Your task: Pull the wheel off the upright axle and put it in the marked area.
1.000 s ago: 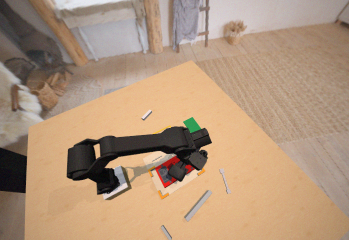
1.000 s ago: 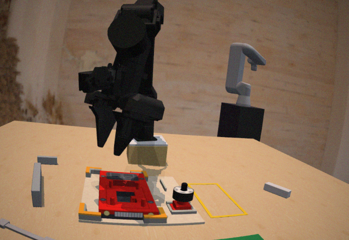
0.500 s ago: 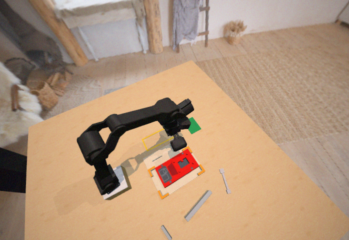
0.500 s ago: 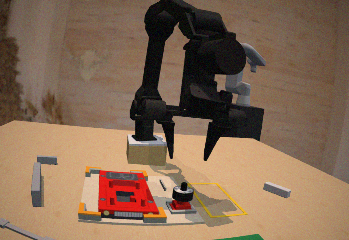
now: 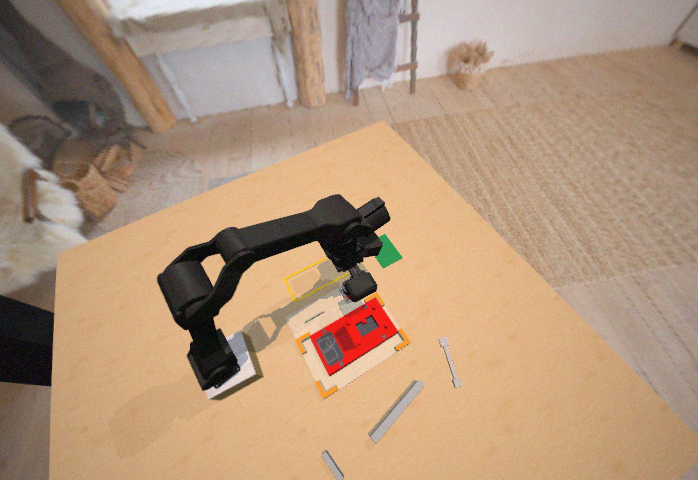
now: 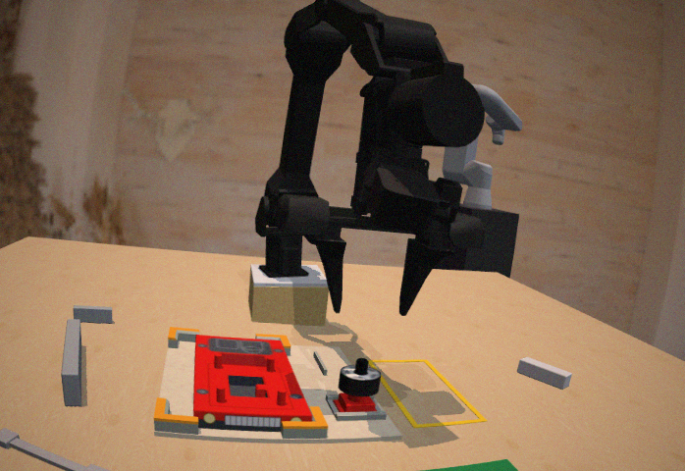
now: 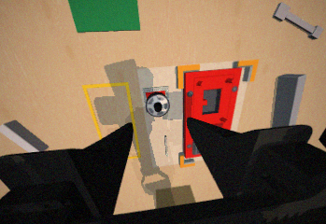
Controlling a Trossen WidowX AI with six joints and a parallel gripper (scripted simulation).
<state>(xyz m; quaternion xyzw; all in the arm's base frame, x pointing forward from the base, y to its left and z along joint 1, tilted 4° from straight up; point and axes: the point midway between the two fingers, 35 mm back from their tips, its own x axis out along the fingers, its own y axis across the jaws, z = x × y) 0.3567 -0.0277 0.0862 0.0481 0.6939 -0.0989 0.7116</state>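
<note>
Now: gripper tip 70 mm above the black wheel. The rest, counted from my gripper tip: axle 70 mm below.
</note>
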